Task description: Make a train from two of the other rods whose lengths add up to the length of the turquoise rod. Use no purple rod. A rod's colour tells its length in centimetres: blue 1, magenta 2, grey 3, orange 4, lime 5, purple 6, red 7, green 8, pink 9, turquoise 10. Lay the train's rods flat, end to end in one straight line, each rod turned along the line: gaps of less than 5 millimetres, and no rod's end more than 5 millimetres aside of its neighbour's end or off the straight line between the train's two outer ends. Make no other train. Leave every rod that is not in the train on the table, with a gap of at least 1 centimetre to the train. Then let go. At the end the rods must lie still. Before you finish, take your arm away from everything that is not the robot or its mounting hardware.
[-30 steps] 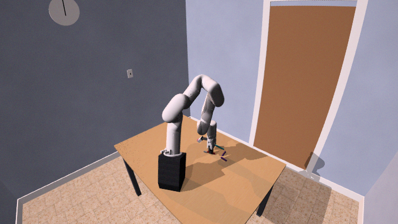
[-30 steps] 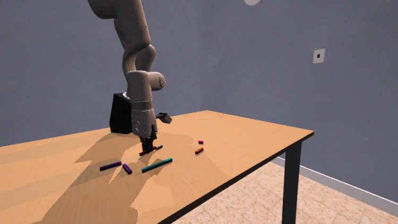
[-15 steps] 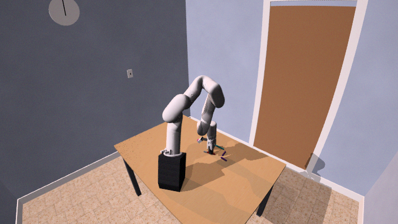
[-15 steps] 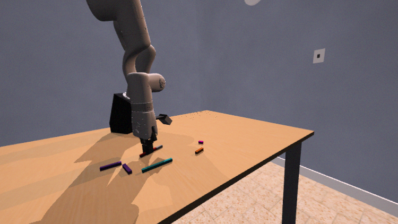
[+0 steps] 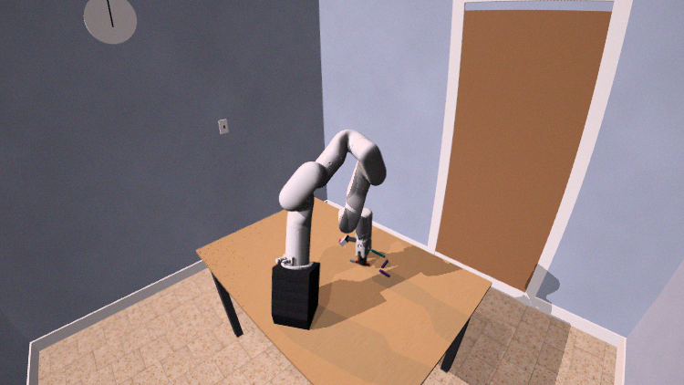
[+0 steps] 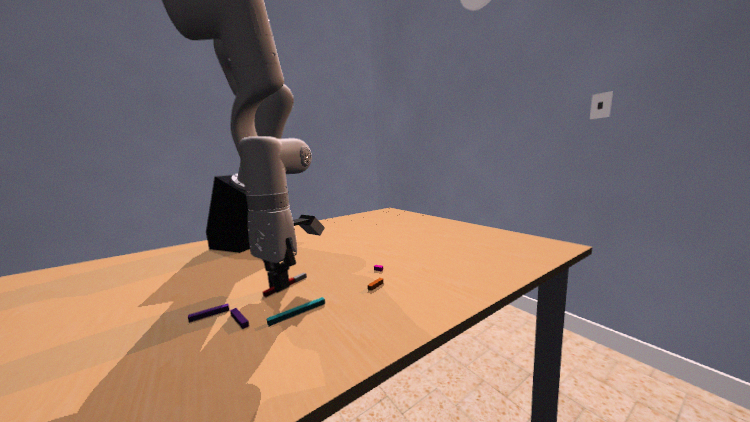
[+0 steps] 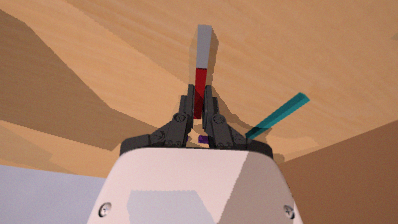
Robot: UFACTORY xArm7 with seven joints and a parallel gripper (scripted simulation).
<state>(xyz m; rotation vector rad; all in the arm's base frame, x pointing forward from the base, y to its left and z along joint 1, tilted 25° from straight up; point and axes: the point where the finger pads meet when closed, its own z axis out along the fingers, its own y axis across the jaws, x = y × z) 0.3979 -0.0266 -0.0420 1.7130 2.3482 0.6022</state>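
The red rod lies 20 mm below my hand. The rest, counted from my hand: orange rod (160 mm to the left, 120 mm ahead, 20 mm below); then turquoise rod (110 mm ahead, 20 mm below); then grey rod (50 mm to the left, 20 mm below, 20 mm behind).
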